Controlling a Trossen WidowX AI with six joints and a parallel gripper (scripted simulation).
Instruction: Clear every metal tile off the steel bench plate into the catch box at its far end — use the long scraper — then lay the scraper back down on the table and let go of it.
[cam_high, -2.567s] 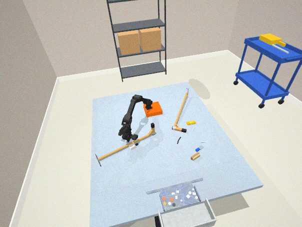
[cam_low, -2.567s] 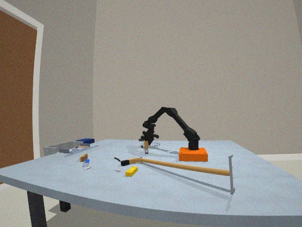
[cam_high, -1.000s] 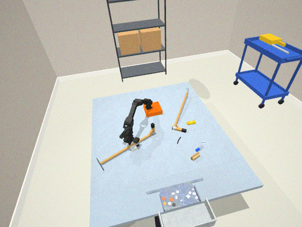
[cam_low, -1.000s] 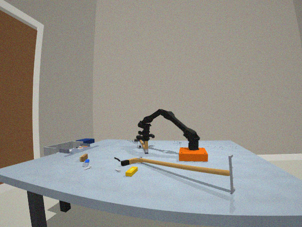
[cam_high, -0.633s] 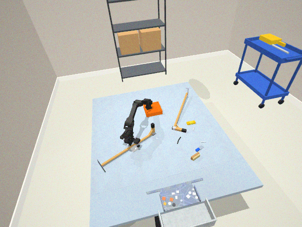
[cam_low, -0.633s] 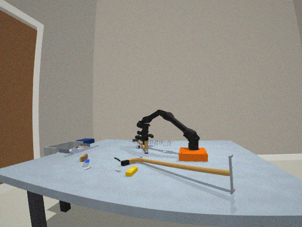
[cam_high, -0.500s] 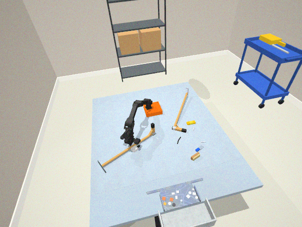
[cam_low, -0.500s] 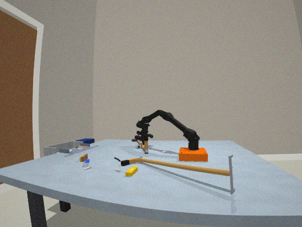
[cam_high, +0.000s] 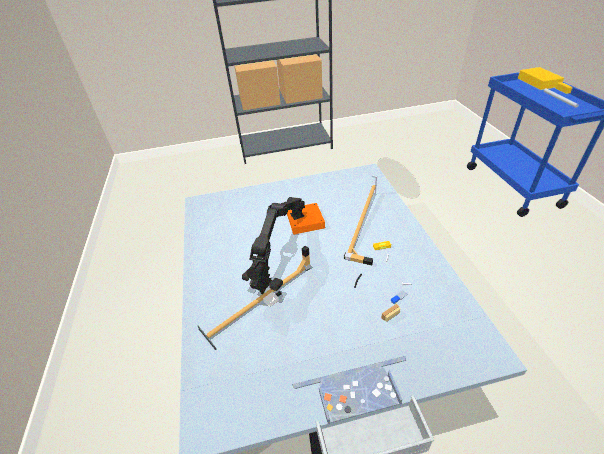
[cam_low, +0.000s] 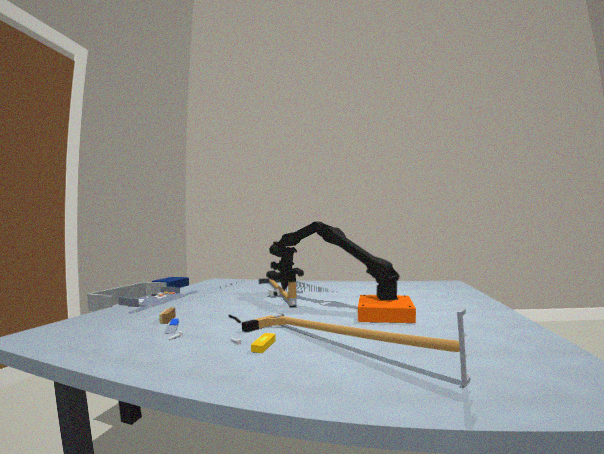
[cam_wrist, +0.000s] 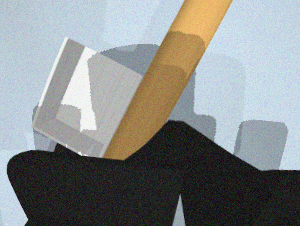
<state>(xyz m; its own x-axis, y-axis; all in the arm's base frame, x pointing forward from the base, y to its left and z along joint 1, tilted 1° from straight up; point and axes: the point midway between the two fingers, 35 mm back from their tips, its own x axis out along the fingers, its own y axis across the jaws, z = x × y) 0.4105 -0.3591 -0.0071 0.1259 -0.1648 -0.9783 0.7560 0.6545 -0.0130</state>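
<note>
My gripper tip is 5 cm below the scraper, 2 cm short of it and 1 cm to the left of it. Also, from my gripper tip: white-and-black piece (5 cm to the left, 4 cm ahead, 1 cm below); then wooden block (47 cm to the left, 36 cm ahead); then black curved strip (44 cm to the left, 12 cm ahead, 1 cm below).
</note>
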